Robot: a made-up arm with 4 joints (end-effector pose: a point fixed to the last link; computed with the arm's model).
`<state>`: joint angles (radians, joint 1 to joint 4).
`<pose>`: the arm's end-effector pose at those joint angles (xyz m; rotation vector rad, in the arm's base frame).
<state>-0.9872 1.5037 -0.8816 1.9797</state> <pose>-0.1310 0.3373 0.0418 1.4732 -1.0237 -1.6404</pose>
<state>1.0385 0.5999 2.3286 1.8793</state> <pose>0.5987 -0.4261 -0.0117 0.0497 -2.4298 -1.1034</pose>
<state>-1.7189 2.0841 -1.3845 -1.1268</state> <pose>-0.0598 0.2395 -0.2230 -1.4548 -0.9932 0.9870</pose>
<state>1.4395 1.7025 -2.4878 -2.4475</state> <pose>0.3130 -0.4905 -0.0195 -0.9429 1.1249 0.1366</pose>
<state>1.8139 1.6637 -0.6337 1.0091</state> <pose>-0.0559 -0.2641 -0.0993 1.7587 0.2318 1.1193</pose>
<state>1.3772 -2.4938 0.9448 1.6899</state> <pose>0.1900 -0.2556 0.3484 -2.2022 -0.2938 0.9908</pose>
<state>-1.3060 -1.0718 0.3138 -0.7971</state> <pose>-0.2208 0.2225 0.1405 0.7842 0.7751 -0.2885</pose>
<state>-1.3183 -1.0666 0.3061 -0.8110</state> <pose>-0.2170 0.2240 0.1394 0.7935 0.7568 -0.2925</pose>
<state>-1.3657 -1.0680 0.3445 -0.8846</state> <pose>-0.2218 0.2318 0.1333 0.8208 0.7372 -0.2476</pose>
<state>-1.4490 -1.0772 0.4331 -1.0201</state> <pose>-0.2347 0.2464 0.1223 0.8702 0.7168 -0.1494</pose>
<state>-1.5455 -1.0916 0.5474 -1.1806</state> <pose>-0.2499 0.2645 0.1099 0.9349 0.6971 -0.0240</pose>
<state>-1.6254 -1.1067 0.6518 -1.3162</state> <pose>-0.2625 0.2805 0.1003 0.9961 0.6824 0.0897</pose>
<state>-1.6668 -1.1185 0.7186 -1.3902</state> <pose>-0.2715 0.2893 0.0958 1.0329 0.6809 0.1610</pose>
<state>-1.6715 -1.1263 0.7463 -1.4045</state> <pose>-0.2782 0.2905 0.0959 1.0417 0.6942 0.1885</pose>
